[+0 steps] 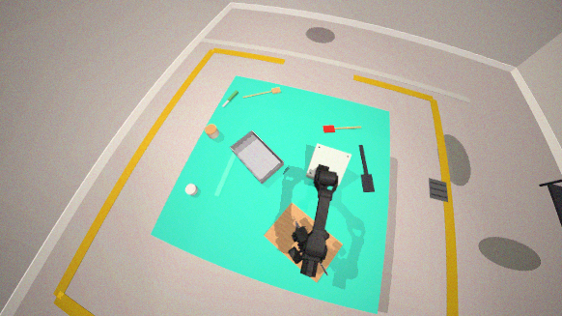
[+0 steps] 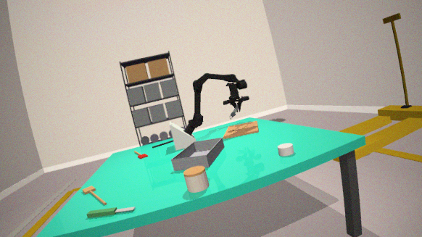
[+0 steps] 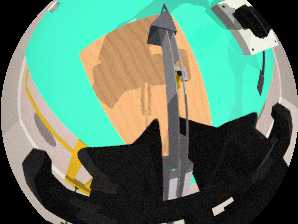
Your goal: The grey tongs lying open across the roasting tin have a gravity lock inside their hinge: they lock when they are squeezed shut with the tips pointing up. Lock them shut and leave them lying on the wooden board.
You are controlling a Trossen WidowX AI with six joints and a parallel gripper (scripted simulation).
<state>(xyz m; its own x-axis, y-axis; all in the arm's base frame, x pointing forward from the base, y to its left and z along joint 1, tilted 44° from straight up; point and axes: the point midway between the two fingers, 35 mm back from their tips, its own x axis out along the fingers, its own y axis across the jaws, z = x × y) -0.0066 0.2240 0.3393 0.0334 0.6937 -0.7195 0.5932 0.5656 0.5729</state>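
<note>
Right now the wooden board is 13 cm below my gripper tip. Also, from my gripper tip: black spatula: 51 cm to the right, 28 cm behind, 13 cm below; white puck: 71 cm ahead, 12 cm below, 5 cm to the right; grey roasting tin: 41 cm ahead, 38 cm to the right, 11 cm below.
</note>
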